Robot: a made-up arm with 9 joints. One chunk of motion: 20 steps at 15 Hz.
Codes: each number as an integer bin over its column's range. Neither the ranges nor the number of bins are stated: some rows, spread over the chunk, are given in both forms.
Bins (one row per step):
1: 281 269 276 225 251 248
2: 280 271 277 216 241 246
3: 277 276 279 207 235 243
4: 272 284 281 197 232 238
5: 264 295 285 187 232 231
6: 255 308 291 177 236 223
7: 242 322 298 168 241 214
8: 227 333 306 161 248 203
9: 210 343 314 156 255 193
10: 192 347 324 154 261 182
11: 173 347 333 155 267 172
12: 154 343 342 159 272 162
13: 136 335 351 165 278 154
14: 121 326 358 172 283 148
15: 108 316 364 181 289 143
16: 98 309 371 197 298 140
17: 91 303 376 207 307 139
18: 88 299 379 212 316 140
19: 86 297 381 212 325 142
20: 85 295 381 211 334 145
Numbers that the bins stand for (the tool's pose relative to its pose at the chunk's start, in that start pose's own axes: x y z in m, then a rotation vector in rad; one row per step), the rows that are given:
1: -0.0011 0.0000 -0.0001 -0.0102 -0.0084 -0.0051
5: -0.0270 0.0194 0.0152 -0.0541 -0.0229 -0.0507
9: -0.1095 0.0551 0.0646 -0.0899 -0.0054 -0.1526
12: -0.1949 0.0551 0.1123 -0.0864 0.0076 -0.2357
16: -0.2804 0.0298 0.1616 -0.0425 0.0274 -0.2947
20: -0.3003 0.0194 0.1787 -0.0264 0.0549 -0.2813
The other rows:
2: -0.0026 0.0015 0.0016 -0.0206 -0.0161 -0.0105
3: -0.0072 0.0052 0.0050 -0.0310 -0.0206 -0.0185
4: -0.0148 0.0112 0.0084 -0.0425 -0.0229 -0.0319
6: -0.0408 0.0290 0.0254 -0.0656 -0.0199 -0.0721
7: -0.0606 0.0395 0.0374 -0.0760 -0.0161 -0.0963
8: -0.0835 0.0476 0.0510 -0.0841 -0.0107 -0.1258
10: -0.1369 0.0580 0.0816 -0.0922 -0.0008 -0.1821
11: -0.1659 0.0580 0.0969 -0.0910 0.0038 -0.2089
13: -0.2224 0.0491 0.1276 -0.0795 0.0122 -0.2571
14: -0.2453 0.0424 0.1395 -0.0714 0.0160 -0.2732
15: -0.2651 0.0350 0.1497 -0.0610 0.0206 -0.2866
17: -0.2911 0.0253 0.1702 -0.0310 0.0343 -0.2973
18: -0.2957 0.0223 0.1753 -0.0252 0.0412 -0.2947
19: -0.2987 0.0209 0.1787 -0.0252 0.0480 -0.2893

